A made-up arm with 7 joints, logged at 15 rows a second.
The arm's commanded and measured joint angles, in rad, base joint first. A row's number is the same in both.
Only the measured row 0 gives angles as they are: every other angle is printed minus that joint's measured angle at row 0.
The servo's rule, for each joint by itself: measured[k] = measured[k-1] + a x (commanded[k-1-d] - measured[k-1]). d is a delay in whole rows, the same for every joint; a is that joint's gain. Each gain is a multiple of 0.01, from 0.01 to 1. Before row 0 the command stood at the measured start. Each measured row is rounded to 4 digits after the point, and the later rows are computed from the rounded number. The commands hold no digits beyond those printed.
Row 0, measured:
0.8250, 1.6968, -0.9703, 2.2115, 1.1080, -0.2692, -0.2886
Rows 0 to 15, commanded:
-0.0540, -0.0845, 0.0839, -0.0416, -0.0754, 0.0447, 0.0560
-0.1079, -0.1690, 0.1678, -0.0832, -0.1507, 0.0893, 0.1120
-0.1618, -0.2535, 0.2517, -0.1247, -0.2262, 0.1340, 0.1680
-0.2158, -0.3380, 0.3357, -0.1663, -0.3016, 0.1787, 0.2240
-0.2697, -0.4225, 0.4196, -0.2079, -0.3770, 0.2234, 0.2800
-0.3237, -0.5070, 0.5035, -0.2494, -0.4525, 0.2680, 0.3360
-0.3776, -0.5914, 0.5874, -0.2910, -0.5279, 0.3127, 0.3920
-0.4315, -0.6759, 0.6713, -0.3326, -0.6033, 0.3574, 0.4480
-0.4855, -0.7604, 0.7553, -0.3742, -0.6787, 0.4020, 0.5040
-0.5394, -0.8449, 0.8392, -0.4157, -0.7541, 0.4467, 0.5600
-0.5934, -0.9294, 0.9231, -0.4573, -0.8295, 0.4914, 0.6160
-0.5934, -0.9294, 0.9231, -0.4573, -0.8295, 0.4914, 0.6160
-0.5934, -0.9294, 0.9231, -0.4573, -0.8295, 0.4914, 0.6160
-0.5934, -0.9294, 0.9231, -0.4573, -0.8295, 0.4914, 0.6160
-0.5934, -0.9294, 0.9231, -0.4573, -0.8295, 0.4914, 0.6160
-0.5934, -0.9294, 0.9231, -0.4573, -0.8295, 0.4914, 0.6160
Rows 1 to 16, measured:
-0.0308, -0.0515, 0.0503, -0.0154, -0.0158, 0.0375, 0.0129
-0.0747, -0.1232, 0.1208, -0.0405, -0.0441, 0.0810, 0.0357
-0.1243, -0.2027, 0.1993, -0.0717, -0.0823, 0.1255, 0.0661
-0.1765, -0.2852, 0.2811, -0.1067, -0.1284, 0.1702, 0.1024
-0.2296, -0.3690, 0.3642, -0.1441, -0.1806, 0.2149, 0.1432
-0.2832, -0.4532, 0.4478, -0.1831, -0.2377, 0.2595, 0.1875
-0.3370, -0.5375, 0.5316, -0.2230, -0.2986, 0.3042, 0.2345
-0.3909, -0.6219, 0.6154, -0.2636, -0.3626, 0.3489, 0.2836
-0.4448, -0.7064, 0.6993, -0.3045, -0.4290, 0.3935, 0.3343
-0.4987, -0.7909, 0.7832, -0.3456, -0.4973, 0.4382, 0.3862
-0.5527, -0.8754, 0.8671, -0.3869, -0.5671, 0.4829, 0.4391
-0.5759, -0.9083, 0.9007, -0.4129, -0.6222, 0.4900, 0.4798
-0.5859, -0.9212, 0.9141, -0.4293, -0.6657, 0.4912, 0.5111
-0.5902, -0.9262, 0.9195, -0.4397, -0.7001, 0.4914, 0.5352
-0.5920, -0.9282, 0.9217, -0.4462, -0.7273, 0.4914, 0.5538
-0.5928, -0.9289, 0.9225, -0.4503, -0.7488, 0.4914, 0.5681
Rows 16 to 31, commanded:
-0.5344, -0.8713, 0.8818, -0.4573, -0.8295, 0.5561, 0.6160
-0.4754, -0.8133, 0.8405, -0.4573, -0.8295, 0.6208, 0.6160
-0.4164, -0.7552, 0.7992, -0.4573, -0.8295, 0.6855, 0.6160
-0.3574, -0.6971, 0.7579, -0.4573, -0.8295, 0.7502, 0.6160
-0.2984, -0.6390, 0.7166, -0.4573, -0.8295, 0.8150, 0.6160
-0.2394, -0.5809, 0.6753, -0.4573, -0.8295, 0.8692, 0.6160
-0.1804, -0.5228, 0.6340, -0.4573, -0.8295, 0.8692, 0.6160
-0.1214, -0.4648, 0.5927, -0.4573, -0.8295, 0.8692, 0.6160
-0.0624, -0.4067, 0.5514, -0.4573, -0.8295, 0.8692, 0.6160
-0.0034, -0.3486, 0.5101, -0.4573, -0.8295, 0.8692, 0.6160
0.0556, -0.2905, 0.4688, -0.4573, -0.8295, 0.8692, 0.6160
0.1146, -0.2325, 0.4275, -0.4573, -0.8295, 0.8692, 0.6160
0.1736, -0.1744, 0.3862, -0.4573, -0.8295, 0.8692, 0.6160
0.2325, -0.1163, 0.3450, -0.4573, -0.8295, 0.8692, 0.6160
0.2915, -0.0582, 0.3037, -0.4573, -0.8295, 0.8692, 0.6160
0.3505, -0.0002, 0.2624, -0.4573, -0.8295, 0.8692, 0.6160
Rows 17 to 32, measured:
-0.5595, -0.8938, 0.8981, -0.4529, -0.7657, 0.5457, 0.5791
-0.5116, -0.8447, 0.8635, -0.4545, -0.7791, 0.6088, 0.5876
-0.4573, -0.7901, 0.8249, -0.4555, -0.7897, 0.6732, 0.5941
-0.4004, -0.7334, 0.7847, -0.4562, -0.7981, 0.7379, 0.5991
-0.3423, -0.6758, 0.7438, -0.4566, -0.8047, 0.8027, 0.6030
-0.2836, -0.6179, 0.7027, -0.4569, -0.8099, 0.8586, 0.6060
-0.2248, -0.5599, 0.6615, -0.4570, -0.8140, 0.8675, 0.6083
-0.1659, -0.5019, 0.6202, -0.4571, -0.8173, 0.8689, 0.6101
-0.1069, -0.4438, 0.5789, -0.4572, -0.8199, 0.8692, 0.6115
-0.0479, -0.3857, 0.5376, -0.4572, -0.8219, 0.8692, 0.6125
0.0111, -0.3276, 0.4963, -0.4572, -0.8235, 0.8692, 0.6133
0.0701, -0.2696, 0.4550, -0.4572, -0.8248, 0.8692, 0.6139
0.1291, -0.2115, 0.4137, -0.4572, -0.8258, 0.8692, 0.6144
0.1880, -0.1534, 0.3725, -0.4572, -0.8266, 0.8692, 0.6148
0.2470, -0.0953, 0.3312, -0.4572, -0.8272, 0.8692, 0.6151
0.3060, -0.0373, 0.2899, -0.4572, -0.8277, 0.8692, 0.6153

